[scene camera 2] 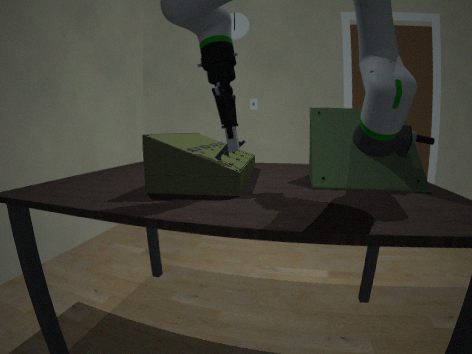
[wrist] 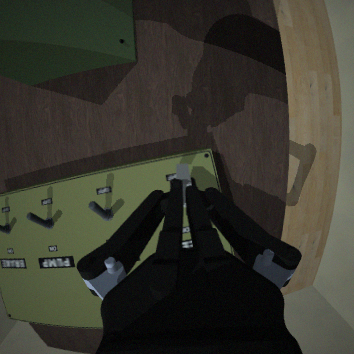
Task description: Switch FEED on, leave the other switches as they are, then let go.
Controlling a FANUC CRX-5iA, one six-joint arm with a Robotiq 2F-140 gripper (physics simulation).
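Frame: origin at the arm's base, x back, y up, z left, level; metres.
Seen in the pictures: gripper, between the fingertips: [scene camera 2: 234,151] [wrist: 181,172]; arm's base, origin of its link: [scene camera 2: 374,139].
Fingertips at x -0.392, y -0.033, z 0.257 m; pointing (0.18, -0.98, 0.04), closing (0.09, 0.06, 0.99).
Note:
Offsets run from my fingertips to a thing's top centre. "*": to the spot under its first point. Level surfaces: height alone.
The sloped yellow-green switch box [scene camera 2: 192,172] [wrist: 145,182] stands on the table. In the wrist view a lever @(dx -0.062, dy +0.020, dz -0.121 m) [wrist: 102,211], the PUMP lever @(dx -0.090, dy +0.020, dz -0.238 m) [wrist: 41,220] and the BRAKE lever @(* dx -0.129, dy -0.011, dz -0.346 m) [wrist: 5,228] lean up-left, with OFF labels above them. The PUMP label @(dx -0.171, dy +0.010, dz -0.218 m) [wrist: 56,262] and BRAKE label @(dx -0.199, dy +0.010, dz -0.335 m) [wrist: 13,263] show upside down. My gripper [scene camera 2: 233,149] [wrist: 181,172] is shut and empty, its tips low over the panel's right end in the wrist view. It covers the switch there and most of its label @(dx -0.115, dy +0.010, dz +0.015 m) [wrist: 187,244]. The name FEED cannot be read. Dark levers @(dx -0.034, dy +0.021, dz -0.004 m) [scene camera 2: 220,152] show beside the fingertips in the scene view.
A larger green box [scene camera 2: 332,150] [wrist: 65,40] stands on the dark table @(dy -0.108 m) [scene camera 2: 280,215] [wrist: 145,90], apart from the switch box. A second robot arm [scene camera 2: 385,95] hangs in front of the green box. A door [scene camera 2: 425,75] and a wall switch [scene camera 2: 253,104] are behind.

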